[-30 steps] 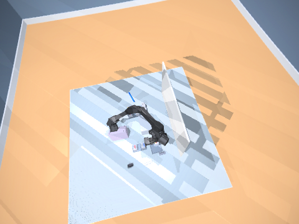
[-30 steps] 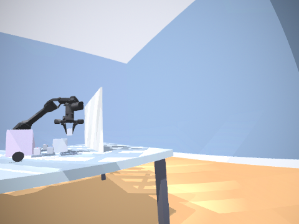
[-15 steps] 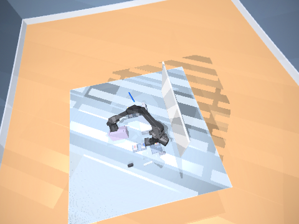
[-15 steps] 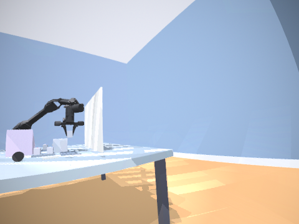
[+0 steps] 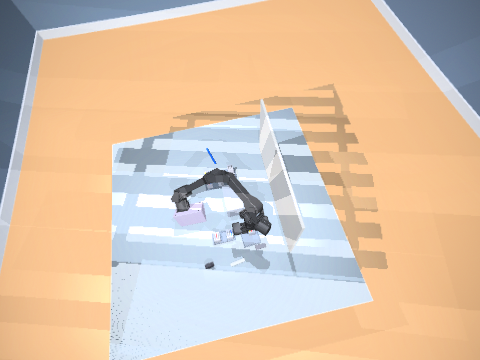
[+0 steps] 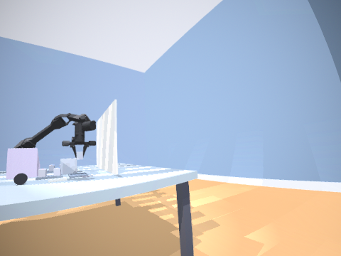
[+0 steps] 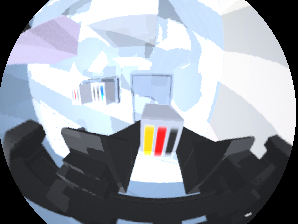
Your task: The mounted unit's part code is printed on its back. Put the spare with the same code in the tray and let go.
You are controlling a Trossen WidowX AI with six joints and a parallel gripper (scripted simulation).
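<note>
My gripper tip is 10 cm above the grey tray, 1 cm to the right of it and 1 cm past it. Also, from my gripper tip: spare 2 cm above; then black tape roll 25 cm behind, 13 cm to the right, 8 cm below; then white upright panel 23 cm to the left, 17 cm ahead, 12 cm above.
</note>
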